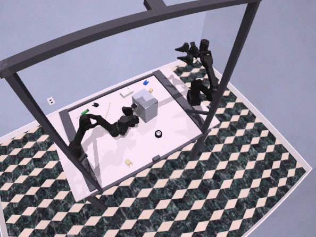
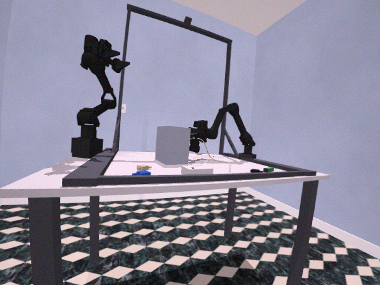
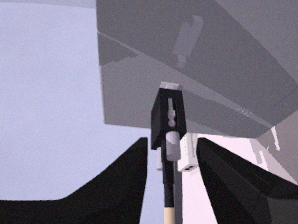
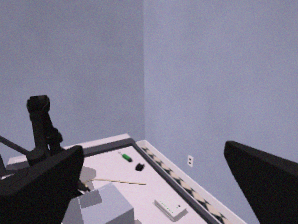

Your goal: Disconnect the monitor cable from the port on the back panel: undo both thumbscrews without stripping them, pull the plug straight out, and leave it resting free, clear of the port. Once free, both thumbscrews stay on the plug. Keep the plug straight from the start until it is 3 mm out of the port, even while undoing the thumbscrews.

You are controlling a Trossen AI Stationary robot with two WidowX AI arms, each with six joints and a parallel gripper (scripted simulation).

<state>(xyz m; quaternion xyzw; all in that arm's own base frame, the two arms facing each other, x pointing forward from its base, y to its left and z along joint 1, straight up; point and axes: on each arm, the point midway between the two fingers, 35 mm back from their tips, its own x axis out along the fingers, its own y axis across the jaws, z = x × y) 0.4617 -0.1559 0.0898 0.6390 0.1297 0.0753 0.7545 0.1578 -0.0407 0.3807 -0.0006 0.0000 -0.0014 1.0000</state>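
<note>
My left hand is 130 mm to the left of the grey box, 40 mm above it and 30 mm short of it.
</note>
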